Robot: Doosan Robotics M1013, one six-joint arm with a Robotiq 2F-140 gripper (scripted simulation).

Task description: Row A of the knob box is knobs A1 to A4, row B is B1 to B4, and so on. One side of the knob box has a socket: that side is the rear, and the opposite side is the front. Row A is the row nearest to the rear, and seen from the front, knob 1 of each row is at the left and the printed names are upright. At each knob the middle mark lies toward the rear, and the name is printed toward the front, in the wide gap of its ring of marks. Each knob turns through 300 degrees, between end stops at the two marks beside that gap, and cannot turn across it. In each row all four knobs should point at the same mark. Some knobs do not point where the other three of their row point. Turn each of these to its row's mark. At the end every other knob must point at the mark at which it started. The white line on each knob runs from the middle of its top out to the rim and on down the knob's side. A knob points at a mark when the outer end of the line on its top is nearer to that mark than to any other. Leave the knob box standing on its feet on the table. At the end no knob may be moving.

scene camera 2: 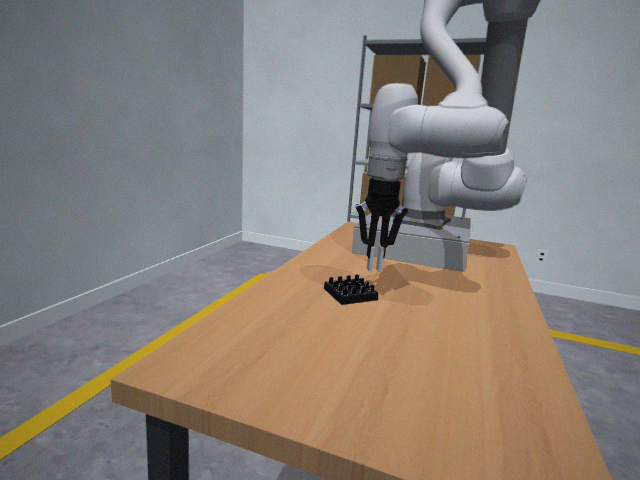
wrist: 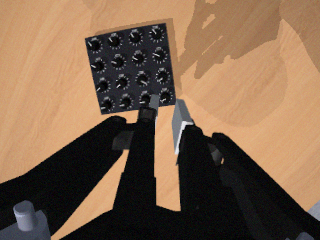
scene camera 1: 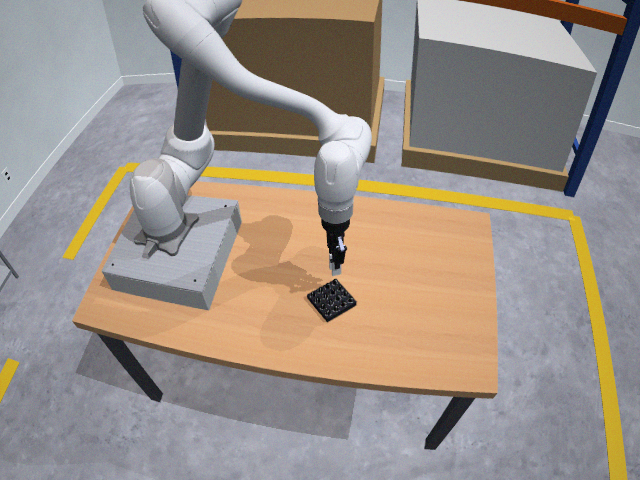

Labels:
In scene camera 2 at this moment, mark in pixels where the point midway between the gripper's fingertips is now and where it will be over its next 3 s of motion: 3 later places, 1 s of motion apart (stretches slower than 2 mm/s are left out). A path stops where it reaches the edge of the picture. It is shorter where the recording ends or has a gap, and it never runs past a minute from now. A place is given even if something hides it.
My gripper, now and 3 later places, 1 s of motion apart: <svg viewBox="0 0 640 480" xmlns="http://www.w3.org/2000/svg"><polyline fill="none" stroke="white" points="373,269 374,270 372,281 372,284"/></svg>

